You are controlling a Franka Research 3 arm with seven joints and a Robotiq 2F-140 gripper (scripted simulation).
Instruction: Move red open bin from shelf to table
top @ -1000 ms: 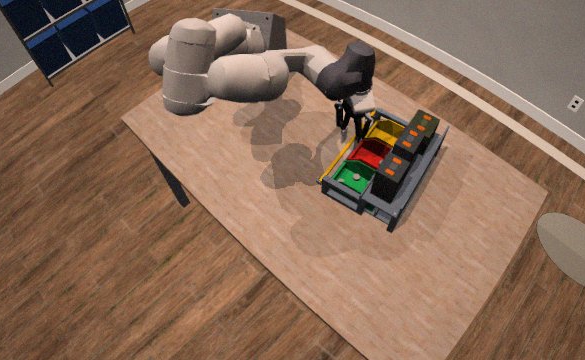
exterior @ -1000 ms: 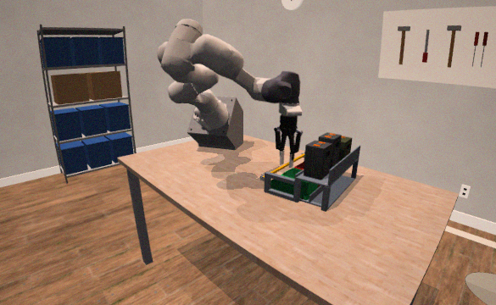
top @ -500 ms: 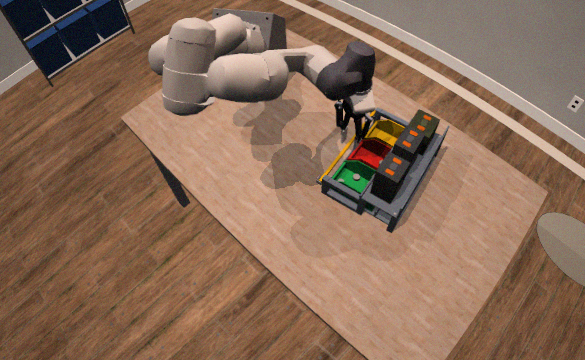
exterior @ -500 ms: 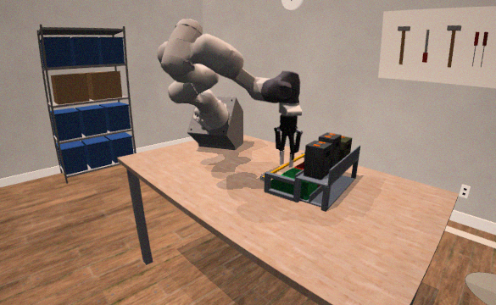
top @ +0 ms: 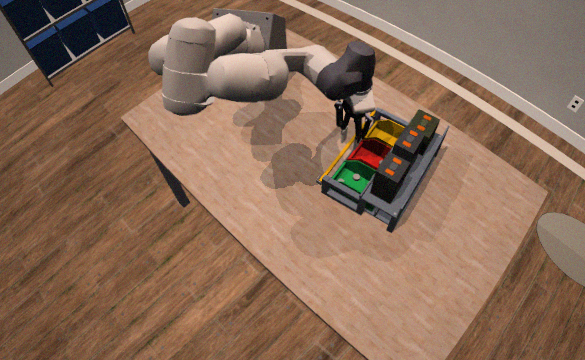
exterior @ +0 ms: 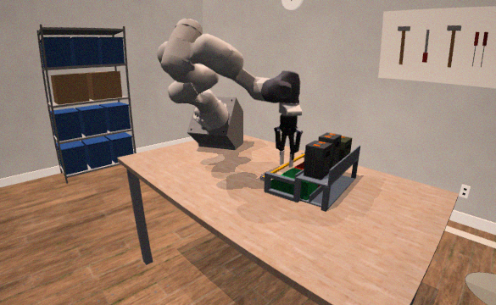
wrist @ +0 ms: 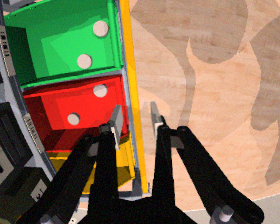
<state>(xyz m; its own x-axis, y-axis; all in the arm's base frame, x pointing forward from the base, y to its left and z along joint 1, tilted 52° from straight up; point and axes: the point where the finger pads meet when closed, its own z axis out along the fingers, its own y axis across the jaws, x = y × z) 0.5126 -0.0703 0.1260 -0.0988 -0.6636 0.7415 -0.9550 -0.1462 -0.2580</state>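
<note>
Right now my hand is 30 mm above the yellow bar. From my hand the other things lie so: red open bin: 110 mm ahead, 10 mm to the right, 50 mm below; yellow bin: 120 mm ahead, 100 mm to the left, 50 mm below; green bin: 90 mm ahead, 120 mm to the right, 50 mm below.
</note>
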